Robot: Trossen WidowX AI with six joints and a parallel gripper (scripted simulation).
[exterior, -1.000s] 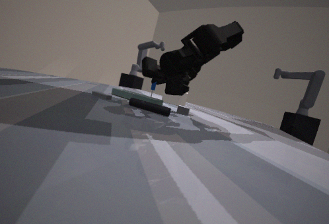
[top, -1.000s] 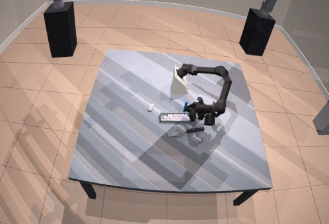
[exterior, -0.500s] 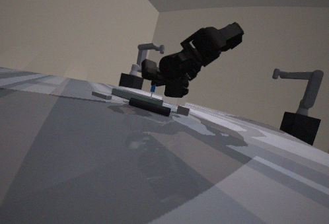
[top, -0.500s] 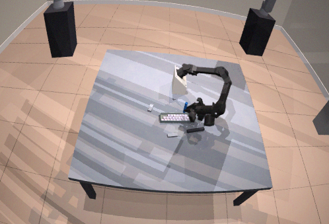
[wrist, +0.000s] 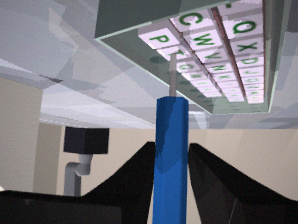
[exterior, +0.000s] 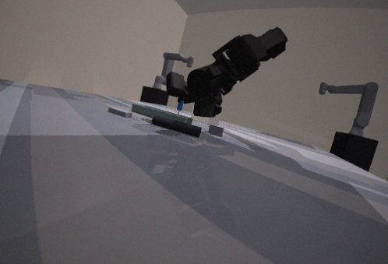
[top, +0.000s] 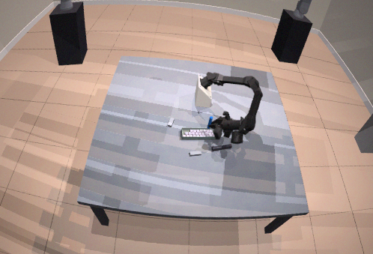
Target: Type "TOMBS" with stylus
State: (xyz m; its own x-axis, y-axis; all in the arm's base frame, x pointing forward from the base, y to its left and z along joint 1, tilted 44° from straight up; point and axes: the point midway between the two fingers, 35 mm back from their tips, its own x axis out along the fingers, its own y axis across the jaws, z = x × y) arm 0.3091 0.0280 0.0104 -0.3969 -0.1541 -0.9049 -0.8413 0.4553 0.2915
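Right now my gripper tip is 140 mm to the right of the small grey cube and 60 mm above it. Also, from my gripper tip: dark bar (130 mm ahead, 70 mm to the left, 60 mm below); blue stylus (10 mm below).
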